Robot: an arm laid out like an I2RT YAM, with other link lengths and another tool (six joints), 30 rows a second.
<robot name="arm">
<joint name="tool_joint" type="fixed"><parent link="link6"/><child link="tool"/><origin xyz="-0.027 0.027 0.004" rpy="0.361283 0 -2.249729"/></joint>
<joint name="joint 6" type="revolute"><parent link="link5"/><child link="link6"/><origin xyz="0.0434 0 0.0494" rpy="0 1.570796 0"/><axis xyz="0 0 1"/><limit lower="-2.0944" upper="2.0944"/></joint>
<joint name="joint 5" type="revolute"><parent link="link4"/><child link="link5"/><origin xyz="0.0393 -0.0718 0.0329" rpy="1.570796 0 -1.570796"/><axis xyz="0 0 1"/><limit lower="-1.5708" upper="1.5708"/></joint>
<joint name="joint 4" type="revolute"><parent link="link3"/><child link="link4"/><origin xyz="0.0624 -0.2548 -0.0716" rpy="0 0 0"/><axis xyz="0 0 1"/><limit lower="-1.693" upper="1.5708"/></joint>
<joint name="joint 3" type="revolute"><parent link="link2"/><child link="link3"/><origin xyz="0 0.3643 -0.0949" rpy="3.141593 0 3.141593"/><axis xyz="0 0 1"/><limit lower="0" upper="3.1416"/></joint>
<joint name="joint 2" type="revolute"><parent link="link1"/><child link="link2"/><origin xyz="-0.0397 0.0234 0.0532" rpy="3.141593 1.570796 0"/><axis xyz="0 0 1"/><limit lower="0" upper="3.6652"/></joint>
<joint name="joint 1" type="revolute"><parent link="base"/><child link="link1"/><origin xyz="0 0 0.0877" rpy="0 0 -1.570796"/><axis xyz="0 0 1"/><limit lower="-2.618" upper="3.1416"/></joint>
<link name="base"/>
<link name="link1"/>
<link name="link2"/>
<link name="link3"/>
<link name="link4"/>
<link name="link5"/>
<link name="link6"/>
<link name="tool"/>
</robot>
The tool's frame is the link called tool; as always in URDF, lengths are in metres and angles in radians.
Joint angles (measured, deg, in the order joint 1, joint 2, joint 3, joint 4, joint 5, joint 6), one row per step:
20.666, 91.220, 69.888, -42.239, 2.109, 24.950
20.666, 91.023, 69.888, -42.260, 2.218, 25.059
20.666, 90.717, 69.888, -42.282, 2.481, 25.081
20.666, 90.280, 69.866, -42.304, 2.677, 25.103
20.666, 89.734, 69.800, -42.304, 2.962, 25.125
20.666, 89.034, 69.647, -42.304, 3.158, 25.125
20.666, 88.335, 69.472, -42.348, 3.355, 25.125
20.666, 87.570, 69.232, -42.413, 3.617, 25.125
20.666, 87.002, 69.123, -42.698, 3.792, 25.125
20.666, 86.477, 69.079, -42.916, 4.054, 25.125
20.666, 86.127, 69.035, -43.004, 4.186, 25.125
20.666, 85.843, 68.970, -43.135, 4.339, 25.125
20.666, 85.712, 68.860, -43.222, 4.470, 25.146
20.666, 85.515, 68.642, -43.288, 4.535, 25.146
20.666, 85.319, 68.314, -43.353, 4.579, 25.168
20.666, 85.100, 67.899, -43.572, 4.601, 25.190
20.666, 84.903, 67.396, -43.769, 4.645, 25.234
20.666, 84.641, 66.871, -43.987, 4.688, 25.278
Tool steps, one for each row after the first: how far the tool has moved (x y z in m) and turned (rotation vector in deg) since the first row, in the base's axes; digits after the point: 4 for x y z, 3 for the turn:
-0.0007, -0.0003, 0.0010, 0.018, -0.186, -0.146
-0.0018, -0.0009, 0.0025, -0.092, -0.532, -0.284
-0.0033, -0.0016, 0.0045, -0.106, -0.959, -0.393
-0.0053, -0.0026, 0.0069, -0.163, -1.494, -0.544
-0.0081, -0.0038, 0.0095, -0.130, -2.067, -0.638
-0.0110, -0.0051, 0.0120, -0.122, -2.577, -0.732
-0.0144, -0.0066, 0.0144, -0.173, -3.088, -0.859
-0.0172, -0.0078, 0.0165, -0.255, -3.306, -0.943
-0.0196, -0.0090, 0.0186, -0.377, -3.633, -1.069
-0.0211, -0.0097, 0.0200, -0.407, -3.877, -1.135
-0.0226, -0.0103, 0.0209, -0.501, -4.007, -1.208
-0.0234, -0.0108, 0.0210, -0.623, -3.984, -1.288
-0.0248, -0.0113, 0.0208, -0.708, -3.923, -1.317
-0.0264, -0.0120, 0.0200, -0.806, -3.751, -1.353
-0.0286, -0.0128, 0.0189, -0.965, -3.369, -1.375
-0.0309, -0.0137, 0.0172, -1.165, -2.910, -1.425
-0.0335, -0.0147, 0.0157, -1.356, -2.471, -1.475

